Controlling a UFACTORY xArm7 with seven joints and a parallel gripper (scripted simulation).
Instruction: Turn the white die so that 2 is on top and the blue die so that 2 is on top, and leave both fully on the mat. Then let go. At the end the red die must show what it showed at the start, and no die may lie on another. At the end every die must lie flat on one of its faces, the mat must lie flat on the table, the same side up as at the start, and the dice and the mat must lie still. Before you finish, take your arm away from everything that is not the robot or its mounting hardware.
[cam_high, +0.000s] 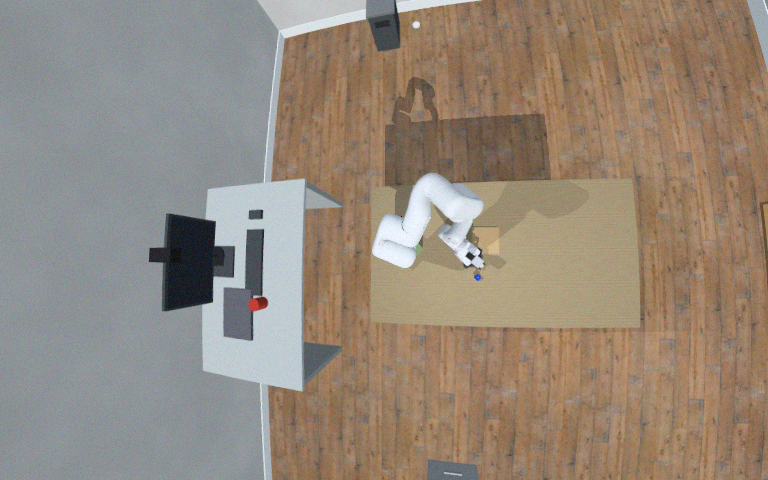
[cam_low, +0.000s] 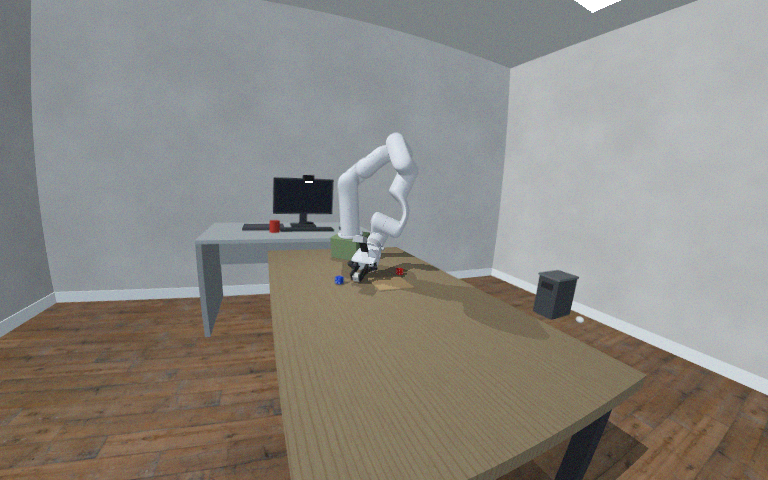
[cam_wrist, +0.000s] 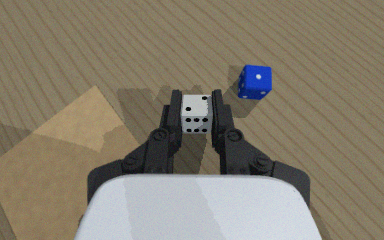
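My hand is 70 mm to the left of the blue die and 20 mm above it. From my hand the other things lie so: red die (80 mm behind, 210 mm to the left, 20 mm below); then white die (10 mm ahead, 10 mm below); then tan mat (30 mm ahead, 130 mm to the left, 30 mm below).
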